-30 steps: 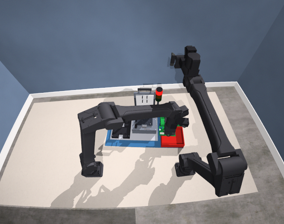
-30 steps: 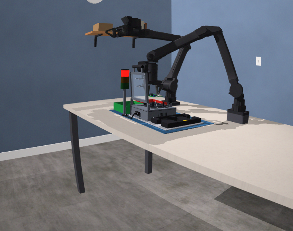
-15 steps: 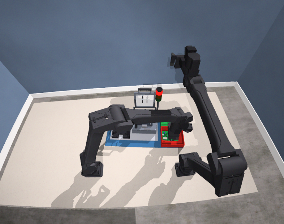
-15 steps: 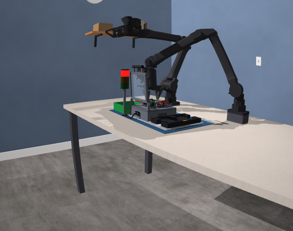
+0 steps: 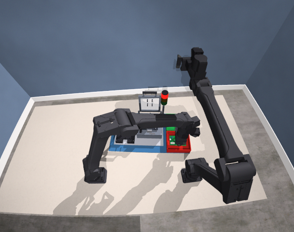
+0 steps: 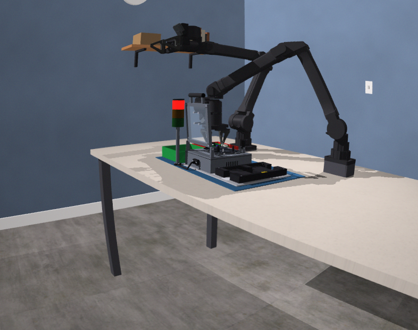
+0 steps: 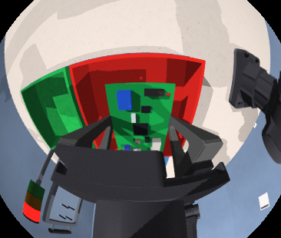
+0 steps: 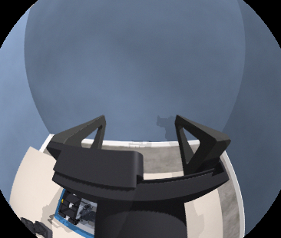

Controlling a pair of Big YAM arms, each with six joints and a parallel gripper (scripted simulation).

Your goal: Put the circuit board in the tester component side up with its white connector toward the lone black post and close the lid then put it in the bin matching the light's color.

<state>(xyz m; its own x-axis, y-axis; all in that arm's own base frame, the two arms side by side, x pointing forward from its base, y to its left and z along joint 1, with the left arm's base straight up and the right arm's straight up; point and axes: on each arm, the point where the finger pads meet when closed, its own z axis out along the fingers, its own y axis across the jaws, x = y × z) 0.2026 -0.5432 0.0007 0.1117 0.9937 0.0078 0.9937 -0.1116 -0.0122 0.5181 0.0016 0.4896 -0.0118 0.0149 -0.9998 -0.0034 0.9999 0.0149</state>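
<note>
Right now the green circuit board is 10 mm to the left of my left hand. From my left hand the other things lie so: red bin 30 mm below; then green bin 150 mm ahead, 10 mm to the right, 30 mm below; then clear lid 220 mm ahead, 190 mm to the left, 140 mm above.
</note>
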